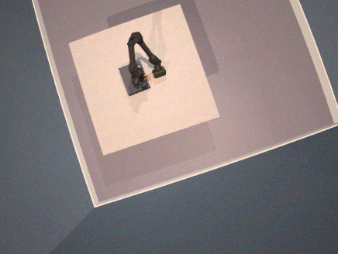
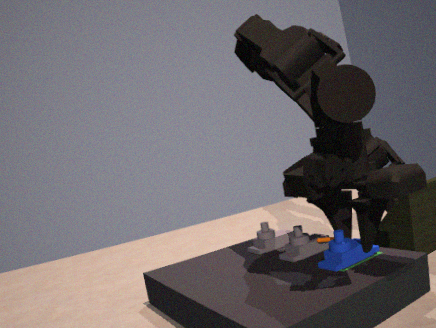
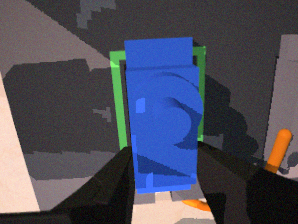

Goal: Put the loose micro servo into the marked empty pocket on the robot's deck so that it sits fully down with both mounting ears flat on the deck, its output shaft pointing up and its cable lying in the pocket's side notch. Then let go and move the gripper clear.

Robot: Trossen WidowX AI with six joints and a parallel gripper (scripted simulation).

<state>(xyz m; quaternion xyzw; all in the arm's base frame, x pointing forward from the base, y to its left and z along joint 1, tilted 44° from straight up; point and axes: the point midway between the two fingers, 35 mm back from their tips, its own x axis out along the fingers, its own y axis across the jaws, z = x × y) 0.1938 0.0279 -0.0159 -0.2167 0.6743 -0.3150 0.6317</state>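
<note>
Now: the dark grey deck 110 mm ahead of my gripper tip, 90 mm to the right of it and 30 mm below it.
</note>
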